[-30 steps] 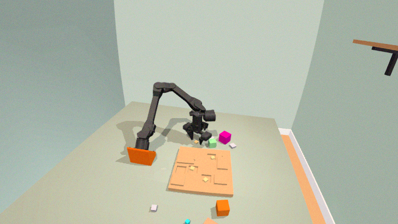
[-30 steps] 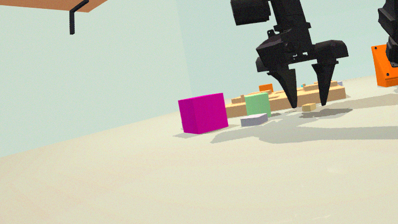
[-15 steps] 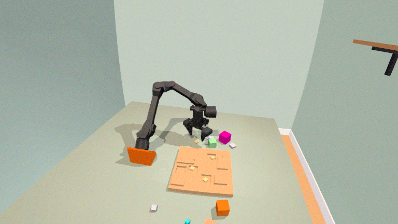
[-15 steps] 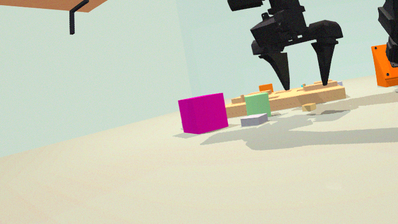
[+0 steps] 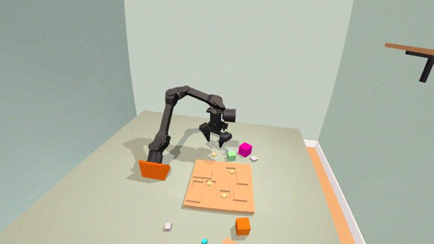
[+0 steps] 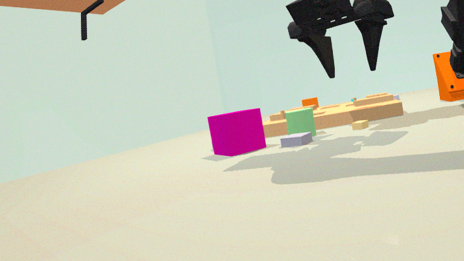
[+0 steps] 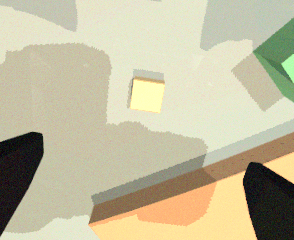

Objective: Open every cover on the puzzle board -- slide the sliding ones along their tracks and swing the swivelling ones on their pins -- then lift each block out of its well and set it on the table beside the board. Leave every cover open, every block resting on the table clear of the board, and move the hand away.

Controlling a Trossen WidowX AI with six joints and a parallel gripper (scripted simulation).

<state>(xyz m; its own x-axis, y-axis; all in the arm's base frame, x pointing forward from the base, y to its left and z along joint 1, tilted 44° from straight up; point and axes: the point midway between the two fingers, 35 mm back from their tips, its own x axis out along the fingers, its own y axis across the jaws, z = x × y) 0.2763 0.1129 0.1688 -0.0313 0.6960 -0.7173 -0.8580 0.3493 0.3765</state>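
My gripper tip is now 7 cm short of the tan puzzle board, 24 cm to the left of it and 6 cm above it. Round my gripper tip: cyan block: 4 cm ahead, 51 cm to the right, 7 cm below; orange cube: 18 cm ahead, 43 cm to the right, 6 cm below; green block: 10 cm ahead, 1 cm to the right, 6 cm below.
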